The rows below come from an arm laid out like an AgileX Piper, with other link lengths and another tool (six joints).
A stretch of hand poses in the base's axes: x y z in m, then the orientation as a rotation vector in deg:
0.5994 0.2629 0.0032 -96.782 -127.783 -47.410
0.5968 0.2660 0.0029 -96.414 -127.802 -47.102
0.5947 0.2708 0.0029 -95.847 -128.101 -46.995
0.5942 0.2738 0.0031 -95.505 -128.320 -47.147
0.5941 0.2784 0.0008 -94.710 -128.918 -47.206
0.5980 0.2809 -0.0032 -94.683 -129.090 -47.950
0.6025 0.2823 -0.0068 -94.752 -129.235 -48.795
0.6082 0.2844 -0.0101 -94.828 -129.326 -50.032
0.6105 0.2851 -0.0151 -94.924 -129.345 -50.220
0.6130 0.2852 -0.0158 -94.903 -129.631 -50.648
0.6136 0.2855 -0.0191 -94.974 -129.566 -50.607
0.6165 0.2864 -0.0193 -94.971 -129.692 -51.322
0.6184 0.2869 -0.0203 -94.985 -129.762 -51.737
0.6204 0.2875 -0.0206 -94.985 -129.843 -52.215
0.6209 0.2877 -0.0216 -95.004 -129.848 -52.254
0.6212 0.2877 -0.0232 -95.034 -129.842 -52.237
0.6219 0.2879 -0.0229 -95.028 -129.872 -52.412
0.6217 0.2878 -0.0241 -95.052 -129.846 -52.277
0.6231 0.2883 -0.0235 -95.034 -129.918 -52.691
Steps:
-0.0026 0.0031 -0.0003 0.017 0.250 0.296
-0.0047 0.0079 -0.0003 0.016 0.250 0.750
-0.0052 0.0109 -0.0001 0.071 0.098 0.997
-0.0053 0.0155 -0.0024 0.034 -0.141 1.633
-0.0014 0.0180 -0.0064 0.212 -0.683 1.569
0.0031 0.0194 -0.0100 0.404 -1.290 1.419
0.0088 0.0215 -0.0133 0.761 -2.100 1.193
0.0111 0.0222 -0.0183 0.779 -2.244 1.103
0.0136 0.0223 -0.0190 0.764 -2.671 1.103
0.0142 0.0226 -0.0223 0.762 -2.621 1.050
0.0171 0.0235 -0.0225 0.936 -3.127 0.962
0.0190 0.0240 -0.0235 1.032 -3.422 0.900
0.0210 0.0246 -0.0238 1.148 -3.759 0.840
0.0215 0.0248 -0.0248 1.151 -3.790 0.822
0.0218 0.0248 -0.0264 1.137 -3.782 0.803
0.0225 0.0250 -0.0261 1.181 -3.904 0.785
0.0223 0.0249 -0.0273 1.142 -3.812 0.786
0.0237 0.0254 -0.0267 1.246 -4.102 0.745

